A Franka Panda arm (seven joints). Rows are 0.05 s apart.
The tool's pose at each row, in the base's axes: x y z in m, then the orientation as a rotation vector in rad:
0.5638 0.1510 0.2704 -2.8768 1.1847 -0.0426
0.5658 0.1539 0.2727 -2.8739 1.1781 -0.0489
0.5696 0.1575 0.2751 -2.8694 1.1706 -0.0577
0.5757 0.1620 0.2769 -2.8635 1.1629 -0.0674
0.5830 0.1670 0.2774 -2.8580 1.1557 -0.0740
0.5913 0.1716 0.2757 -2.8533 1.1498 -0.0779
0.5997 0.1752 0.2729 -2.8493 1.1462 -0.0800
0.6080 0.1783 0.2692 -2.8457 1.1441 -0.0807
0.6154 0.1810 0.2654 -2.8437 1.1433 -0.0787
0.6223 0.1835 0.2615 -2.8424 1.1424 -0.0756
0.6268 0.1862 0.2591 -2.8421 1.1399 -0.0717
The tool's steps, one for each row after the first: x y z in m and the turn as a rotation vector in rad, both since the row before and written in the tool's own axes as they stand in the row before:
-0.0006 -0.0036 -0.0022 0.0063 0.0018 -0.0032
0.0002 -0.0053 -0.0022 0.0085 0.0026 -0.0034
0.0012 -0.0076 -0.0014 0.0100 0.0027 -0.0032
0.0018 -0.0087 0.0001 0.0088 0.0011 -0.0029
0.0027 -0.0089 0.0024 0.0070 -0.0001 -0.0023
0.0035 -0.0082 0.0035 0.0052 -0.0006 -0.0011
0.0037 -0.0076 0.0044 0.0040 -0.0011 -0.0003
0.0034 -0.0067 0.0045 0.0016 -0.0020 0.0001
0.0032 -0.0062 0.0045 0.0008 -0.0025 -0.0001
0.0013 -0.0048 0.0029 0.0003 -0.0029 -0.0013

